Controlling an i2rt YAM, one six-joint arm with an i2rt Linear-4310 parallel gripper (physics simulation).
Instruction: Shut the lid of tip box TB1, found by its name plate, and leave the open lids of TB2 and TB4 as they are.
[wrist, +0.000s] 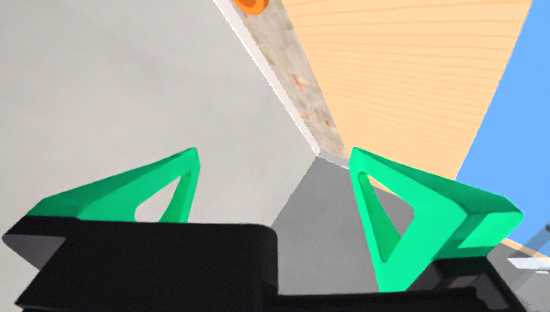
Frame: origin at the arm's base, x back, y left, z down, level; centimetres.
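Seen in the pictures: gripper, fingertip midpoint: (274, 156).
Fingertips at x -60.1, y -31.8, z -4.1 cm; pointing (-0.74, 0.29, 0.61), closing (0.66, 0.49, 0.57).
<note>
A point is followed by its place in that frame.
My gripper (274, 156) @[y -31.8, x -60.1, z -4.1 cm] is open, its two green fingers wide apart with no object between them. Tip boxes TB1, TB2 and TB4, their lids and their name plates cannot be made out in the wrist view. A small part of an orange thing (252, 6) shows at the top edge; what it is cannot be told.
A mottled stone-like strip (300, 85) with a pale edge runs diagonally from the top to near the right fingertip. Beside it lies a light wood-grain surface (410, 75) @[y -15.5, x -62.1, z 19.8 cm], then a blue area (520, 115) @[y -11.0, x -48.6, z 19.5 cm] at the right. Pale, partly cut-off shapes show at the lower right.
</note>
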